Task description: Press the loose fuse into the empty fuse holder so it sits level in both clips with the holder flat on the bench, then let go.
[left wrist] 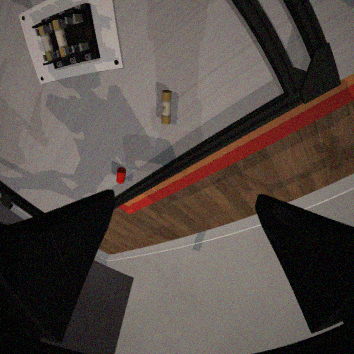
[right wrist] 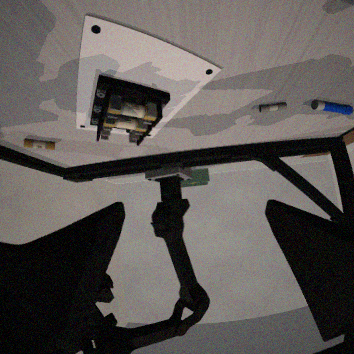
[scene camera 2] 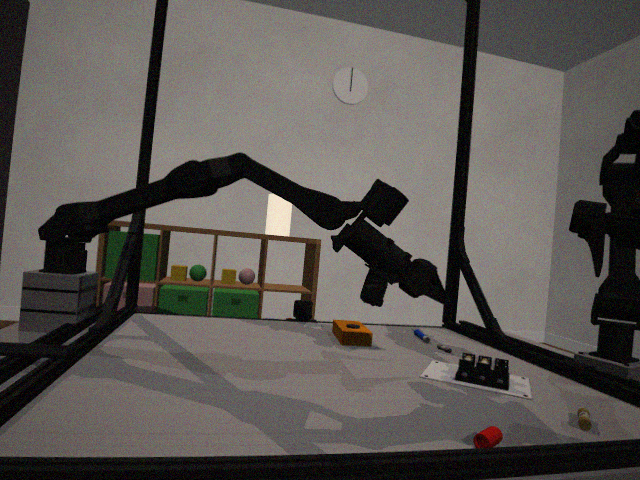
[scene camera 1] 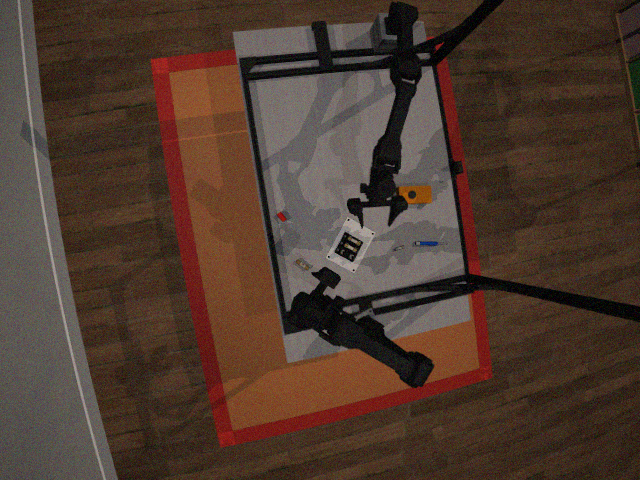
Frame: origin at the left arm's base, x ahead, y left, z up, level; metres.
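Seen in the pictures: left gripper, fingertip midpoint: [left wrist: 187, 199] [scene camera 2: 637, 284] [scene camera 1: 303, 285]; right gripper, fingertip midpoint: [right wrist: 196, 208] [scene camera 2: 437, 297] [scene camera 1: 375, 227]; left arm's base, link origin: [right wrist: 169, 178] [scene camera 2: 613, 357] [scene camera 1: 364, 326]; right arm's base, link origin: [scene camera 2: 63, 272] [scene camera 1: 393, 26].
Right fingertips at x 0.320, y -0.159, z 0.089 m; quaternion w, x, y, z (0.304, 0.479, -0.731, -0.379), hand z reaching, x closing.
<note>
Pixels of each thing's top centre, then the offset from my right fingertips to it.
- loose fuse, top centre: [left wrist: 164, 108] [scene camera 2: 584, 413] [right wrist: 38, 147] [scene camera 1: 302, 265] 0.023 m back, 0.265 m left, 0.115 m down
- black fuse holder, top centre: [right wrist: 131, 126] [left wrist: 49, 37] [scene camera 2: 478, 358] [scene camera 1: 353, 245] 0.036 m back, 0.073 m left, 0.094 m down
- red cylinder, top centre: [scene camera 2: 489, 430] [left wrist: 119, 177] [scene camera 1: 281, 216] 0.163 m ahead, 0.260 m left, 0.111 m down
- orange block, top centre: [scene camera 2: 351, 324] [scene camera 1: 416, 194] 0.031 m ahead, 0.226 m right, 0.096 m down
- blue pen-like object, top centre: [right wrist: 344, 112] [scene camera 2: 418, 330] [scene camera 1: 433, 243] 0.170 m back, 0.222 m right, 0.116 m down
- small grey cylinder, top centre: [right wrist: 273, 109] [scene camera 2: 444, 346] [scene camera 1: 400, 248] 0.127 m back, 0.093 m right, 0.119 m down
The loose fuse [scene camera 1: 303, 264] [scene camera 2: 584, 418] [left wrist: 166, 107] [right wrist: 39, 144], tan-ended with a pale middle, lies on its side on the bench, apart from the holder. The black fuse holder [scene camera 1: 351, 245] [scene camera 2: 483, 373] [left wrist: 67, 37] [right wrist: 131, 107] stands on a white plate [scene camera 1: 352, 226] [scene camera 2: 439, 373] [left wrist: 107, 50] [right wrist: 125, 55], which lies flat. Two slots hold fuses; the end slot toward the loose fuse is empty. My left gripper [left wrist: 187, 199] is open and empty above the bench near the loose fuse; one finger is hidden in scene camera 1. My right gripper [scene camera 1: 376, 225] [right wrist: 196, 208] is open and empty, above the bench beside the plate.
A red cylinder [scene camera 1: 281, 216] [scene camera 2: 488, 437] [left wrist: 121, 175] lies near the bench edge. An orange block [scene camera 1: 421, 194] [scene camera 2: 352, 333], a blue pen-like object [scene camera 1: 426, 243] [scene camera 2: 421, 335] [right wrist: 335, 107] and a small grey cylinder [scene camera 1: 398, 248] [scene camera 2: 443, 348] [right wrist: 272, 107] lie beyond the plate. Black frame bars border the bench.
</note>
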